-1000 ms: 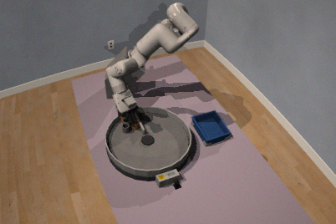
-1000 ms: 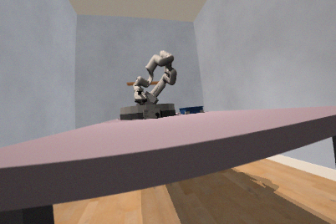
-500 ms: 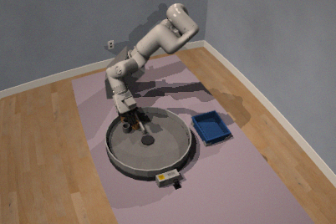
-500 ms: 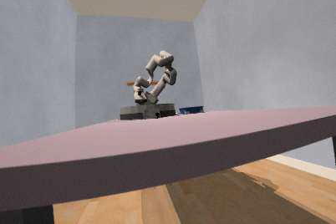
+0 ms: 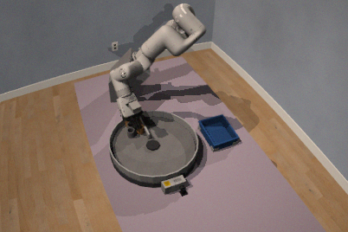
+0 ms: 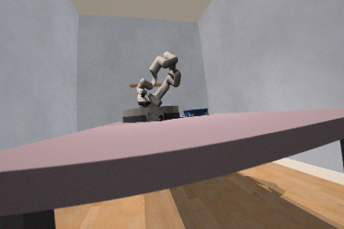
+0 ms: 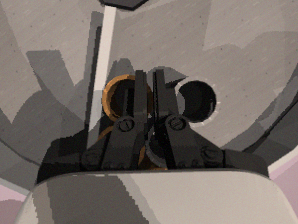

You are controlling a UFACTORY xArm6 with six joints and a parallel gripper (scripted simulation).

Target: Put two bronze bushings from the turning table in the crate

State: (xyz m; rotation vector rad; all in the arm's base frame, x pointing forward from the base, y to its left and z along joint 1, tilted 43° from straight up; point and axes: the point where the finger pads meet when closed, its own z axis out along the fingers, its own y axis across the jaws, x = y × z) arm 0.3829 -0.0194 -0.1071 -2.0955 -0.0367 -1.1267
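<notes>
Right now the blue crate is 41 cm to the left of my hand, 8 cm below it and 7 cm ahead of it. From my hand the other things lie so: grey turning table: 10 cm ahead, 6 cm to the left, 6 cm below.
</notes>
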